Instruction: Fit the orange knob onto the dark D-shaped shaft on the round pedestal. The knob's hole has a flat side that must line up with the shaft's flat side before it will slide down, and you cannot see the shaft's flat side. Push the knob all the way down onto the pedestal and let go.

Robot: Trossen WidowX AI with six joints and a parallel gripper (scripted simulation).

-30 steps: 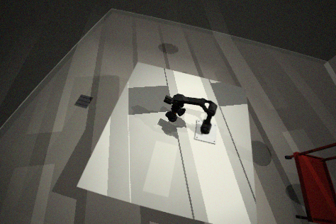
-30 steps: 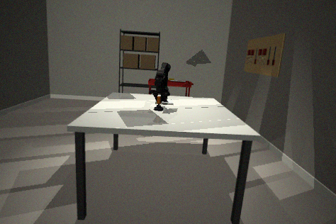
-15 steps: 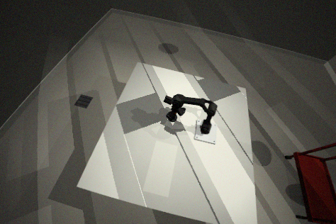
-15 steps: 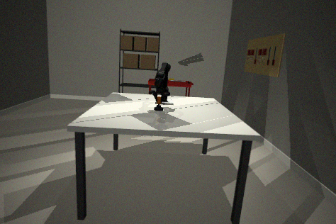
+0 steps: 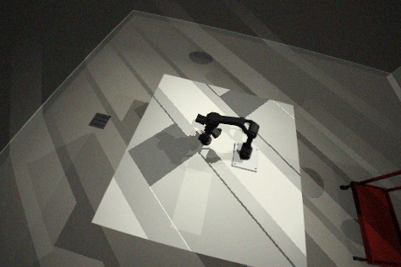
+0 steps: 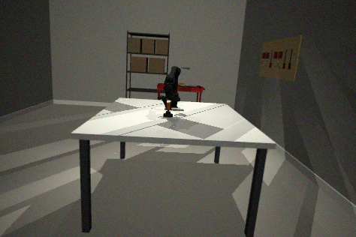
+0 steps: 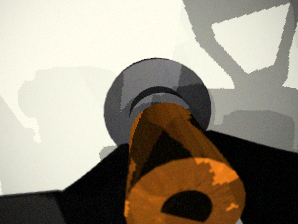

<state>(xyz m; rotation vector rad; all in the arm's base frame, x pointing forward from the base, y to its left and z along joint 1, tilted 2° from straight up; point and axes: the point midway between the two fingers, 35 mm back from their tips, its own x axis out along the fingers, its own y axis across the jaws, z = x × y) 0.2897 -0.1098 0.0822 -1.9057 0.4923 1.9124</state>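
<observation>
Right now the orange knob is 2 cm above my gripper tip. The rest, counted from my gripper tip: dark round pedestal 4 cm below.
</observation>
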